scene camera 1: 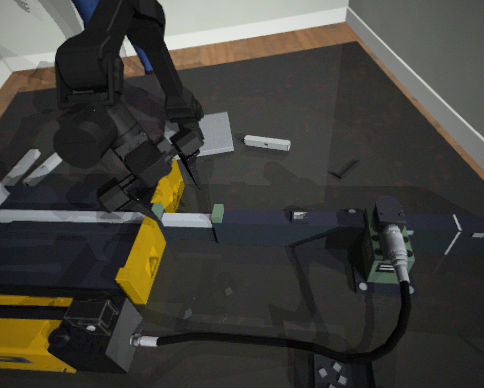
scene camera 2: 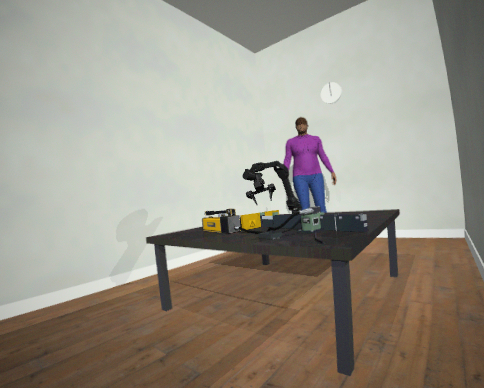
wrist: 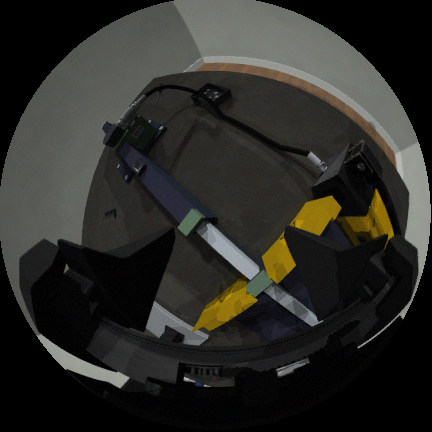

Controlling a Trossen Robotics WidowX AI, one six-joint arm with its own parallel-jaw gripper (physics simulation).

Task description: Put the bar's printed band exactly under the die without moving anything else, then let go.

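Pixels of known places: gripper, fingertip midpoint: [scene camera 1: 179, 204] [scene camera 2: 264, 203] [wrist: 231, 232]; arm's base, link origin: [wrist: 173, 333].
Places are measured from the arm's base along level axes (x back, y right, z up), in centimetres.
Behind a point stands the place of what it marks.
Note:
A long pale bar [scene camera 1: 187, 220] @(z 6.1, x -36.1, y 6.2 cm) [wrist: 230, 250] @(z 6.1, x -35.7, y 6.3 cm) runs along a dark rail and through the gap between two yellow plates. One green block [scene camera 1: 218, 213] @(z 8.4, x -38.7, y -0.1 cm) [wrist: 191, 222] @(z 8.4, x -38.0, y 0.4 cm) stands at its inner end, and another green block [scene camera 1: 158, 210] @(z 8.3, x -33.4, y 11.2 cm) [wrist: 259, 284] @(z 8.4, x -33.1, y 11.7 cm) stands at the gap. I cannot tell which part is the die, and no printed band can be made out on the bar. My gripper [scene camera 1: 179, 204] @(z 14.5, x -39.5, y 6.2 cm) [scene camera 2: 264, 202] @(z 14.5, x -39.5, y 6.2 cm) [wrist: 231, 232] @(z 14.5, x -39.5, y 6.2 cm) is open and empty, tilted above the pale bar near the gap. In the wrist view the stretch between the green blocks shows between and beyond the fingers.
Yellow plates [scene camera 1: 142, 260] @(z 6.4, x -42.7, y 15.8 cm) [scene camera 1: 170, 187] @(z 6.1, x -25.3, y 8.2 cm) flank the bar. A green device [scene camera 1: 375, 270] @(z 4.1, x -57.5, y -23.0 cm) [scene camera 2: 311, 221] @(z 4.5, x -59.2, y -27.9 cm) [wrist: 145, 131] @(z 2.8, x -54.9, y -23.3 cm) stands on the right, joined by a black cable [scene camera 1: 240, 337] @(z 0.3, x -59.4, y 2.4 cm) to a black box. A short white bar [scene camera 1: 267, 143] @(z 0.7, x -12.9, y -18.9 cm), a grey plate [scene camera 1: 220, 132] @(z 0.0, x -1.7, y -8.3 cm) and an L-shaped tool [scene camera 1: 345, 169] @(z -0.2, x -29.5, y -33.4 cm) lie behind.

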